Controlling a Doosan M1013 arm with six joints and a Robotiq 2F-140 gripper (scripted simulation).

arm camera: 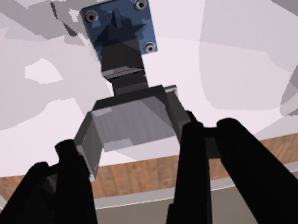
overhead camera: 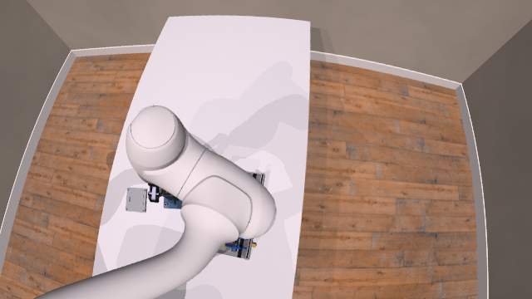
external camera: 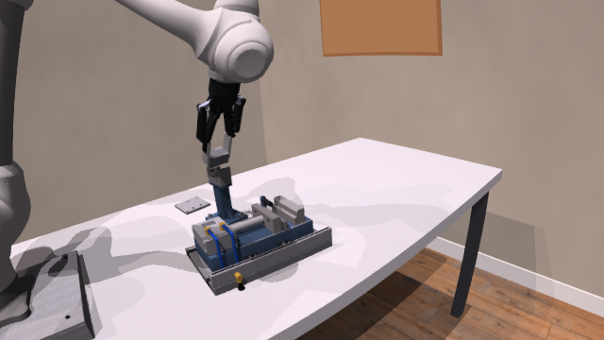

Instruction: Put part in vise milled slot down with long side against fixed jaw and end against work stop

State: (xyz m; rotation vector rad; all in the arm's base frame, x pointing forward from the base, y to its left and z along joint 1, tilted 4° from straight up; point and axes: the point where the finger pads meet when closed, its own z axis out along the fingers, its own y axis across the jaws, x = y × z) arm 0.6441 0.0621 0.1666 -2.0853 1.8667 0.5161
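Right now the part is 10 mm to the left of my hand and 30 mm below it. Also, from my hand: blue post (10 mm to the left, 150 mm below); then moving jaw (10 mm ahead, 200 mm to the right, 130 mm below); then cylinder rod (50 mm behind, 190 mm to the right, 130 mm below).
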